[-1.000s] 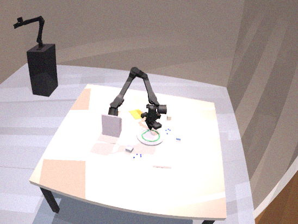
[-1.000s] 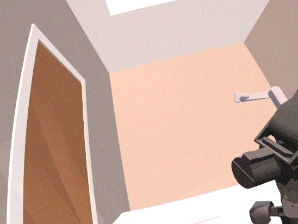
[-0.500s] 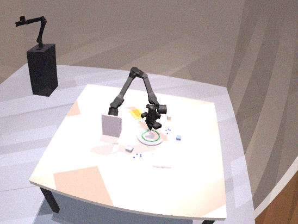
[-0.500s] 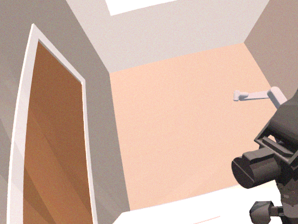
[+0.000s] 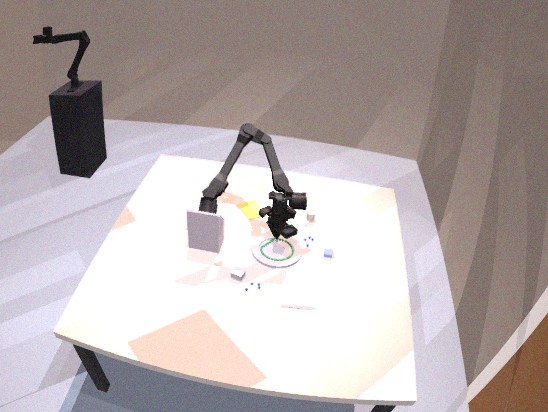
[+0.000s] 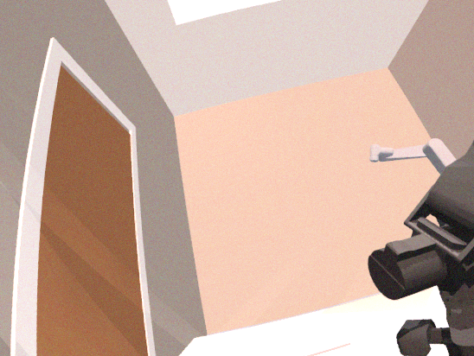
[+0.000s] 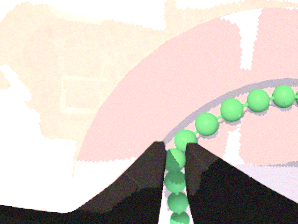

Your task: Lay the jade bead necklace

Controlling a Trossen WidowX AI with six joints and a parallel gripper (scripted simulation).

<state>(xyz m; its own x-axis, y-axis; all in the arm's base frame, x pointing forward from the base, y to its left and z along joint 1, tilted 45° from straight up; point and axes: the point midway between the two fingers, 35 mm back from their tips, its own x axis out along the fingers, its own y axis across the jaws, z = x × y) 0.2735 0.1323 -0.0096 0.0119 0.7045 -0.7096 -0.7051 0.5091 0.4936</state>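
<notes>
Right now my gripper tip is 10 mm short of the round white bead board, 60 mm to the left of it and 10 mm above it. From my gripper tip the other things lie so: yellow sheet 130 mm behind, 180 mm to the left, 20 mm below; then blue block 220 mm ahead, 40 mm to the right, 10 mm below; then cream block 130 mm ahead, 180 mm to the left.
</notes>
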